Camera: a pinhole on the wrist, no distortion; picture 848 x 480 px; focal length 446.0 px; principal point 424.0 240.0 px. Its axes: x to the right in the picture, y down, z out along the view. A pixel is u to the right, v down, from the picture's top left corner.
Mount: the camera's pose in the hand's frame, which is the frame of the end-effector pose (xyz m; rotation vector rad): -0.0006 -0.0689 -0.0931 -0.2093 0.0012 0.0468
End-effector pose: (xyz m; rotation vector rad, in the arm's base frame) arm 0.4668 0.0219 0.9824 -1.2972 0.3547 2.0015
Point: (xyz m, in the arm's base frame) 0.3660 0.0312 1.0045
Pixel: 456 438
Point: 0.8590 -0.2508 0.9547
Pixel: behind the camera
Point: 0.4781 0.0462 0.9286
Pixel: 728 413
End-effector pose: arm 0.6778 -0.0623 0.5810 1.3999 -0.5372 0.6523
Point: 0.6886 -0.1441 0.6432
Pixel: 529 374
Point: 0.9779 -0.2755 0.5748
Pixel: outside the picture
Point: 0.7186 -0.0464 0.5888
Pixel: 620 380
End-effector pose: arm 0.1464 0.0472 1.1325 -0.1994 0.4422 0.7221
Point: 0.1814 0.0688 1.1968
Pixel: 447 297
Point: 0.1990 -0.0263 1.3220
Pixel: 247 106
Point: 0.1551 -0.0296 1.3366
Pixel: 184 159
